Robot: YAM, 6 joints.
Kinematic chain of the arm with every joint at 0, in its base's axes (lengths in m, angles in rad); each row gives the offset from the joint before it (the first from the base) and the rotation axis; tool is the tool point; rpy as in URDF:
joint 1: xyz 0 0 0.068 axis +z
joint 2: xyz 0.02 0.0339 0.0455 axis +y
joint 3: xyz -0.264 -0.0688 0 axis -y
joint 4: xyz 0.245 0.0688 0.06 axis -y
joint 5: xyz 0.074 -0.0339 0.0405 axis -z
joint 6: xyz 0.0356 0 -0.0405 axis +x
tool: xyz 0 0 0 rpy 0 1.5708 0
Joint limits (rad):
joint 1: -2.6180..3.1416
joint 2: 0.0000..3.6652
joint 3: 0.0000..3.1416
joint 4: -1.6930..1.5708
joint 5: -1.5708..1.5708
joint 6: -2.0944..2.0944
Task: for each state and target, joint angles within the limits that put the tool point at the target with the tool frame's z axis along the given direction. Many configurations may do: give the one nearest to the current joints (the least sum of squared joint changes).
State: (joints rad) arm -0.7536 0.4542 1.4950 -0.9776 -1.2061 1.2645
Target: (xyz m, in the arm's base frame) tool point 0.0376 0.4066 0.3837 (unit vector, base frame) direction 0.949 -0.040 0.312
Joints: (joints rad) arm -1.5801 0.0015 2.0792 -0.6064 -1.2518 1.2645
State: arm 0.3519 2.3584 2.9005 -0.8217 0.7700 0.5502
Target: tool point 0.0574 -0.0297 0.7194 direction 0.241 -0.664 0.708
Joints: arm -0.1236 1.6724 3.1149 -0.2973 0.6805 0.5502
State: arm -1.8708 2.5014 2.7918 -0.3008 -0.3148 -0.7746
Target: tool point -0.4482 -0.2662 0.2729 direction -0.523 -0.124 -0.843
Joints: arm -2.5943 2.4919 2.6294 -1.1632 0.1671 -0.7746
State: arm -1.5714 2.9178 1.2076 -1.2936 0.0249 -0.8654
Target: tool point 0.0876 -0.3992 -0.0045 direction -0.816 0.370 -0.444
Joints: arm -1.2951 2.8503 2.0550 -1.6914 0.7539 -0.8654
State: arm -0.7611 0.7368 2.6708 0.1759 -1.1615 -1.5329
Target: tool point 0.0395 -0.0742 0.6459 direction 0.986 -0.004 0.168
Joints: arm -1.5114 1.1647 1.9416 0.4375 -1.3906 -1.5329
